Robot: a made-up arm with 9 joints. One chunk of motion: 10 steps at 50 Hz.
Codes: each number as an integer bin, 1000 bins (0 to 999) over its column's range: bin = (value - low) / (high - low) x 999, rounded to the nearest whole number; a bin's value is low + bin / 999 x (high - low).
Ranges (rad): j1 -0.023..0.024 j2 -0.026..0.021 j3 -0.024..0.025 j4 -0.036..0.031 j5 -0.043..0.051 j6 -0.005..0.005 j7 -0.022..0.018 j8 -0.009..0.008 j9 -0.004..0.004
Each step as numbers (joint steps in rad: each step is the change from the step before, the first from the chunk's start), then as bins.
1 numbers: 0.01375 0.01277 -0.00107 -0.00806 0.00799 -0.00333 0.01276 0.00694 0.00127
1 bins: 781 824 467 417 542 167 868 937 658
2 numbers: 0.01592 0.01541 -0.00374 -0.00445 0.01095 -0.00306 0.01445 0.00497 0.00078
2 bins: 827 880 413 470 573 194 910 821 597
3 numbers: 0.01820 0.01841 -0.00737 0.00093 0.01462 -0.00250 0.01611 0.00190 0.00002
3 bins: 876 944 339 551 612 250 952 641 502
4 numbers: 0.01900 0.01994 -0.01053 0.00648 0.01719 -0.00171 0.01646 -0.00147 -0.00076
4 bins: 893 976 275 633 640 329 961 442 405
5 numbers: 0.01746 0.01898 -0.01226 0.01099 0.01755 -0.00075 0.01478 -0.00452 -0.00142
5 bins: 860 956 239 701 644 425 919 263 322
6 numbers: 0.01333 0.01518 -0.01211 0.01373 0.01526 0.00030 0.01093 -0.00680 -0.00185
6 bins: 772 875 242 741 619 529 822 129 268
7 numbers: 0.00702 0.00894 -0.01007 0.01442 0.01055 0.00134 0.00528 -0.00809 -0.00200
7 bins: 638 743 284 752 569 633 681 53 250
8 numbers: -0.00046 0.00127 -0.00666 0.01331 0.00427 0.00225 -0.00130 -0.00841 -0.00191
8 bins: 479 580 354 735 502 724 517 35 261
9 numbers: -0.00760 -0.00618 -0.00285 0.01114 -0.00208 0.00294 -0.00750 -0.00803 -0.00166
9 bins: 327 421 431 703 435 793 362 57 292
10 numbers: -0.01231 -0.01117 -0.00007 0.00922 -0.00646 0.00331 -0.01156 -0.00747 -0.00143
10 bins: 227 315 488 674 388 830 261 90 321
